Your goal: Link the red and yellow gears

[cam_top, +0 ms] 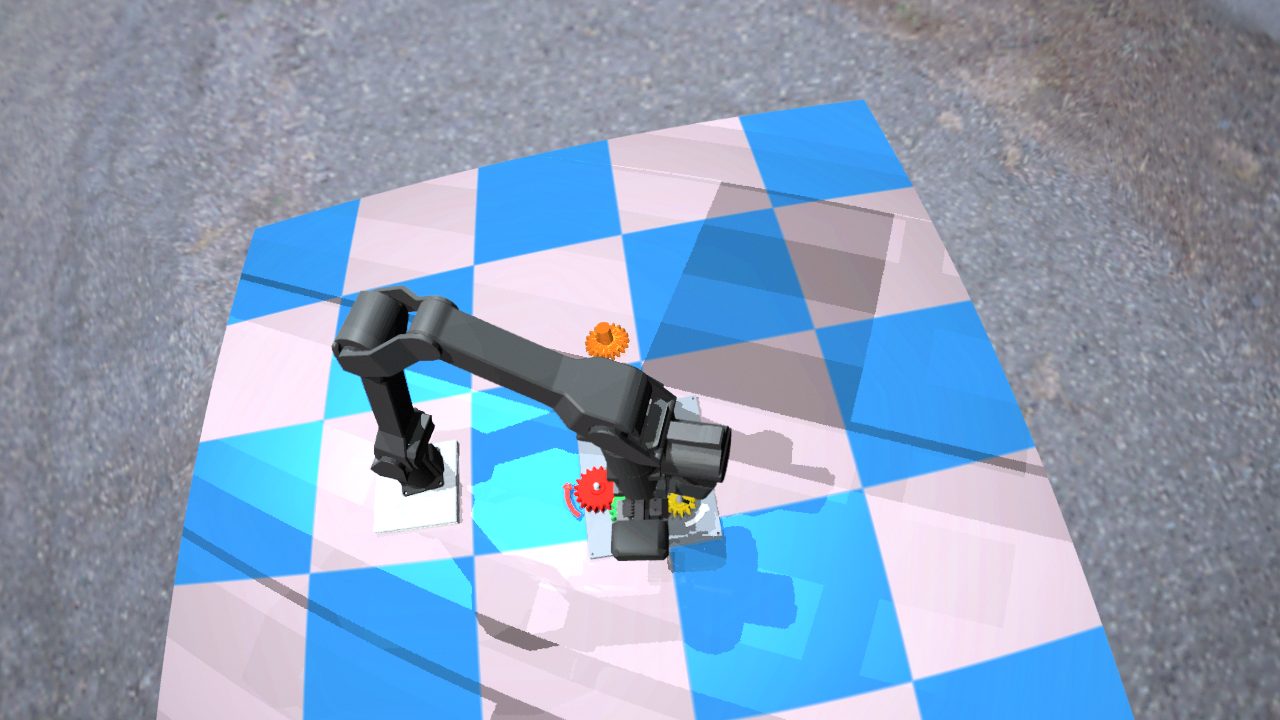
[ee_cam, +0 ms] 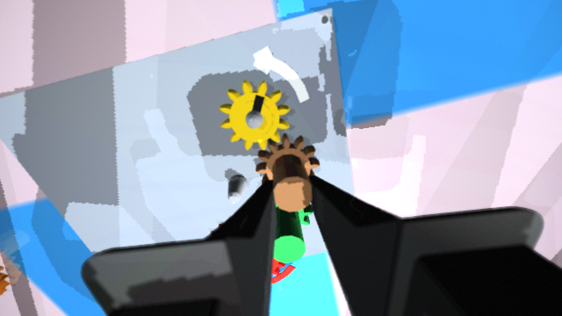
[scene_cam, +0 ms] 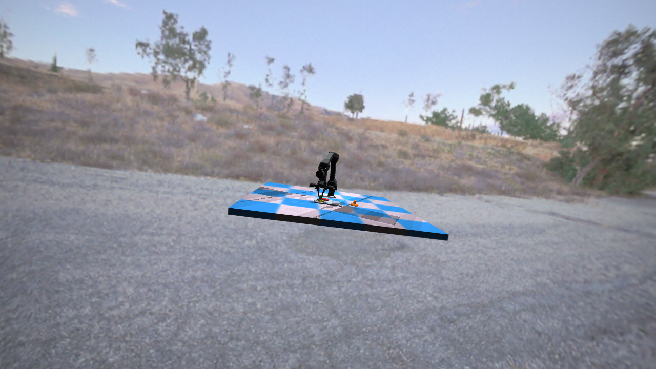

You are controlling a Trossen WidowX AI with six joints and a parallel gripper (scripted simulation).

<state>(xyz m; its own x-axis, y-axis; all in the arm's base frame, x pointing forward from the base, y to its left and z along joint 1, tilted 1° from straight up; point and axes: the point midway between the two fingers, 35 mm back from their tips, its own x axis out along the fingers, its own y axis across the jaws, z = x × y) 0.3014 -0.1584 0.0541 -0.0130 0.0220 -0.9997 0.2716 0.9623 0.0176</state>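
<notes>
Now: the brown gear 1 cm below my gripper tip. Also, from my gripper tip: white arrow (5 cm ahead, 2 cm to the right, 3 cm below); red gear (6 cm behind, 6 cm to the left, 2 cm below); green gear (3 cm behind, 1 cm to the left, 1 cm below).
</notes>
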